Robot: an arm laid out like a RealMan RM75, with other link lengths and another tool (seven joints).
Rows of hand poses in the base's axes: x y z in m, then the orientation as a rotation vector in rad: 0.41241, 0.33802, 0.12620, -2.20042, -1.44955, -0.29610; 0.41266, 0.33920, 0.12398, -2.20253, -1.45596, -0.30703; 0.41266, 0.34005, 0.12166, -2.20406, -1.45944, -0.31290; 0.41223, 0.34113, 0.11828, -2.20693, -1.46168, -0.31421; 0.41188, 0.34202, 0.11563, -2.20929, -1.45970, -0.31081; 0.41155, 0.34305, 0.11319, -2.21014, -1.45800, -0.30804; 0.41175, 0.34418, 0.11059, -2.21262, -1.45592, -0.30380; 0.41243, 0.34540, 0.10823, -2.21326, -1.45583, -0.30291; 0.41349, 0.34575, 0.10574, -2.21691, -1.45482, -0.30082; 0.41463, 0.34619, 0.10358, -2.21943, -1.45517, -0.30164; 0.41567, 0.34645, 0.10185, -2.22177, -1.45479, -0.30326; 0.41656, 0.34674, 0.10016, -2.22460, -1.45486, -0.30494; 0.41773, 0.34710, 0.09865, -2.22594, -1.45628, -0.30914; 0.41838, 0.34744, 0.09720, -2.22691, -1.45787, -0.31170
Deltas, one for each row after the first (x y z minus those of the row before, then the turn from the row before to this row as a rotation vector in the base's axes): 0.00025, 0.00118, -0.00222, -0.00108, -0.01032, 0.00042; 0.00000, 0.00085, -0.00232, -0.00091, -0.00567, 0.00006; -0.00043, 0.00108, -0.00338, -0.00275, -0.00262, -0.00039; -0.00035, 0.00089, -0.00265, -0.00188, 0.00232, -0.00154; -0.00033, 0.00103, -0.00244, -0.00070, 0.00224, -0.00080; 0.00020, 0.00113, -0.00260, -0.00220, 0.00285, -0.00150; 0.00068, 0.00122, -0.00236, -0.00071, 0.00042, -0.00018; 0.00106, 0.00035, -0.00249, -0.00290, 0.00068, -0.00186; 0.00114, 0.00044, -0.00216, -0.00178, -0.00142, -0.00113; 0.00104, 0.00026, -0.00173, -0.00107, -0.00157, -0.00158; 0.00089, 0.00029, -0.00169, -0.00162, -0.00194, -0.00158; 0.00117, 0.00036, -0.00151, -0.00036, -0.00367, -0.00061; 0.00065, 0.00034, -0.00145, -0.00067, -0.00258, -0.00006
